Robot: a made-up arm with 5 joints. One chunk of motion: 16 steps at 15 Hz.
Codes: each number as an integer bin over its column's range. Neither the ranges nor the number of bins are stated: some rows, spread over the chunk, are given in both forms.
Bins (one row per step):
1: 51 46 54 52 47
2: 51 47 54 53 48
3: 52 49 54 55 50
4: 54 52 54 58 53
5: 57 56 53 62 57
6: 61 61 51 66 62
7: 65 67 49 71 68
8: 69 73 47 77 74
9: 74 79 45 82 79
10: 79 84 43 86 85
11: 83 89 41 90 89
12: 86 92 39 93 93
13: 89 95 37 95 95
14: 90 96 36 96 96
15: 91 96 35 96 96
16: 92 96 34 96 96
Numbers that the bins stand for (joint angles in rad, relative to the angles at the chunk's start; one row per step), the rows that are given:
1: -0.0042 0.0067 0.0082 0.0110 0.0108
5: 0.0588 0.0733 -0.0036 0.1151 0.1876
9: 0.2374 0.2267 -0.0982 0.3231 0.5765
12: 0.3634 0.3133 -0.1691 0.4376 0.8239
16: 0.4265 0.3400 -0.2282 0.4688 0.8770
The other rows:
2: -0.0042 0.0133 0.0082 0.0214 0.0285
3: 0.0063 0.0267 0.0082 0.0422 0.0638
4: 0.0273 0.0467 0.0082 0.0734 0.1169
6: 0.1008 0.1067 -0.0273 0.1567 0.2760
7: 0.1428 0.1467 -0.0509 0.2087 0.3820
8: 0.1848 0.1867 -0.0745 0.2711 0.4881
10: 0.2899 0.2600 -0.1218 0.3647 0.6825
11: 0.3319 0.2933 -0.1455 0.4064 0.7532
13: 0.3949 0.3333 -0.1927 0.4584 0.8593
14: 0.4055 0.3400 -0.2045 0.4688 0.8770
15: 0.4160 0.3400 -0.2164 0.4688 0.8770

